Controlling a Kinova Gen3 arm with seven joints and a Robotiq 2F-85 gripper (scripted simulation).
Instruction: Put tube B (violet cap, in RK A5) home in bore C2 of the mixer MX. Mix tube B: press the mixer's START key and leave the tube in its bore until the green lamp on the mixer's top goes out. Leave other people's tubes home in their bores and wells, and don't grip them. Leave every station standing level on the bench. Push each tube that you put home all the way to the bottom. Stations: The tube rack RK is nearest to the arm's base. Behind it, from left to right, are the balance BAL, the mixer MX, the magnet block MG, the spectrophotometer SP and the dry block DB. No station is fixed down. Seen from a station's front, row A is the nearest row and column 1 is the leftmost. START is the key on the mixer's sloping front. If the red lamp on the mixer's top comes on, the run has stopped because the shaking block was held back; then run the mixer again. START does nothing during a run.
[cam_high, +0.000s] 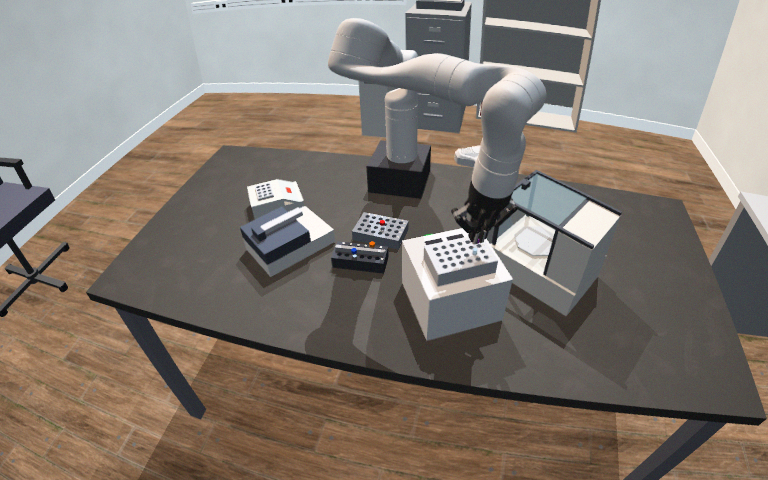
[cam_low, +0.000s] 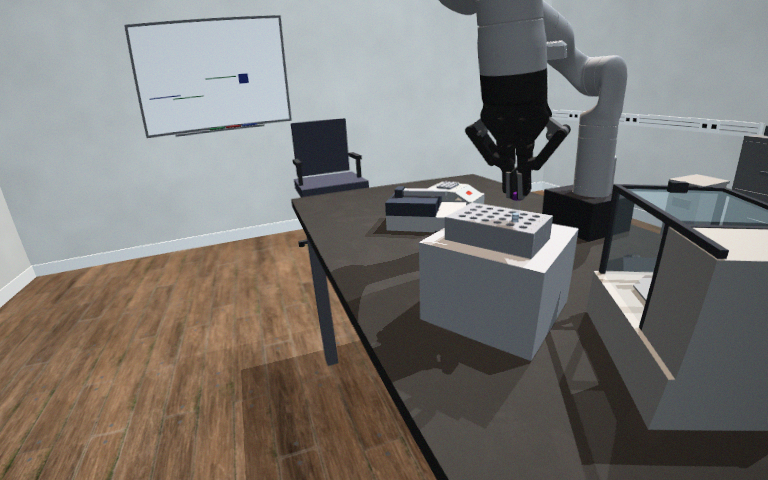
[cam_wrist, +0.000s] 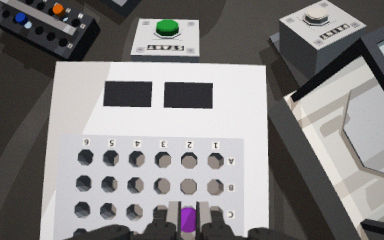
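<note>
Now: the grey bored block 7 cm below my hand and 3 cm to the right of it. Also, from my hand: green start key (15 cm below, 15 cm behind, 12 cm to the right); then dark magnet block MG (28 cm to the right, 20 cm below, 9 cm behind); then red-capped tube (25 cm to the right, 20 cm behind, 19 cm below).
</note>
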